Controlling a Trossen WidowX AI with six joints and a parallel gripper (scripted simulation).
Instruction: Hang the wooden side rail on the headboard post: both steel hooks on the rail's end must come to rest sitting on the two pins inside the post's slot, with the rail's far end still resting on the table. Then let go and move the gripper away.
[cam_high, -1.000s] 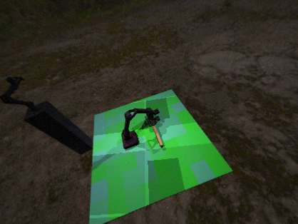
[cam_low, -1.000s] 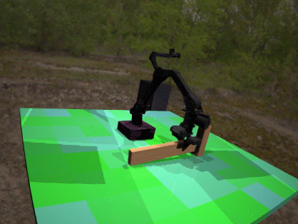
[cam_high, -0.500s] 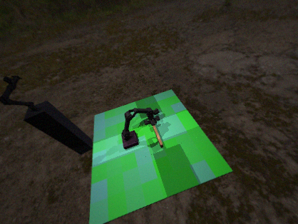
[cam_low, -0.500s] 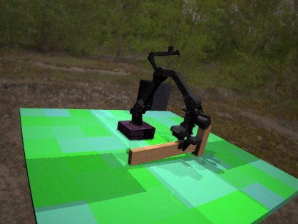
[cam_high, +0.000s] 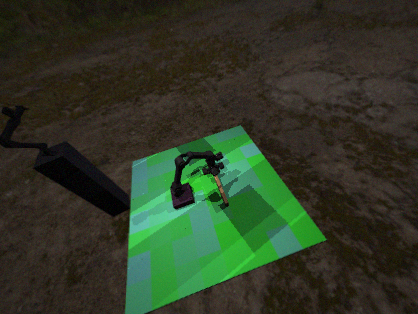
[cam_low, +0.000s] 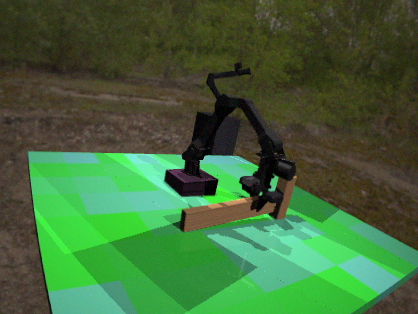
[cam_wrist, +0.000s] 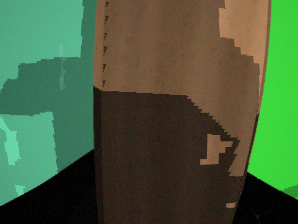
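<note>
My gripper tip is 130 mm to the right of the wooden headboard post, 40 mm below it and 20 mm short of it.
</note>
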